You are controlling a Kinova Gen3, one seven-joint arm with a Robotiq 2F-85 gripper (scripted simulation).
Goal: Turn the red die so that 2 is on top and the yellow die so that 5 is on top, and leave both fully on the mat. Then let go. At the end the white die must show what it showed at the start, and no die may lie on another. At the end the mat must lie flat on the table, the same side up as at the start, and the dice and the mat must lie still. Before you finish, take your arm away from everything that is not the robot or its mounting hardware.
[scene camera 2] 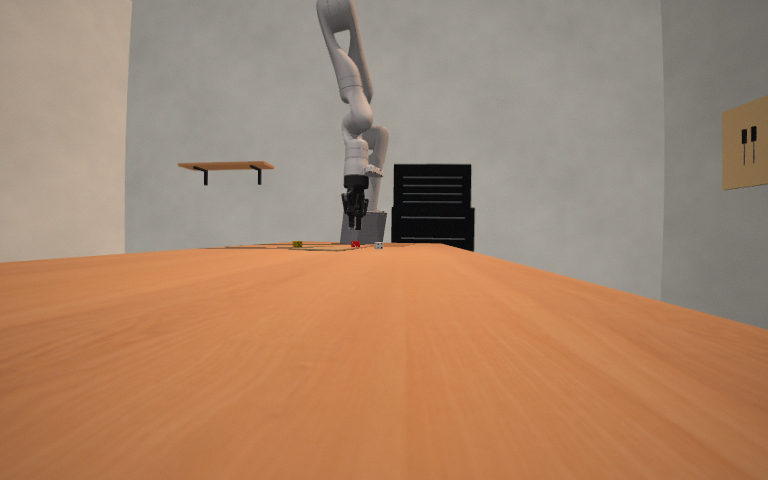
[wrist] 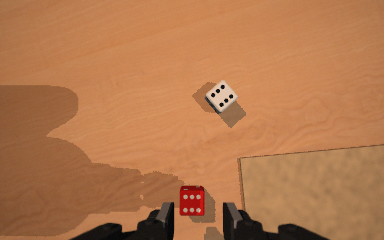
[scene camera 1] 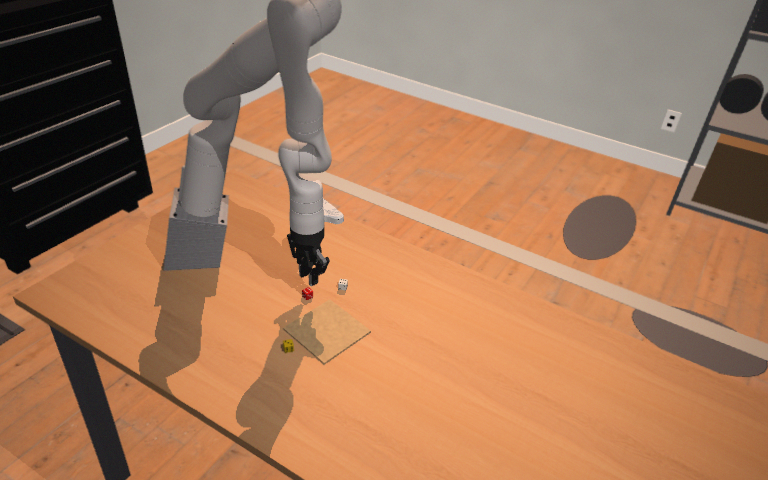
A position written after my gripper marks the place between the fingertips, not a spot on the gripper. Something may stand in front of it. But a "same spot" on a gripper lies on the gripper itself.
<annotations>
my gripper: scene camera 2; wrist 198,217; scene camera 1
same spot on my gripper: (scene camera 1: 305,265) = (scene camera 2: 358,219)
</annotations>
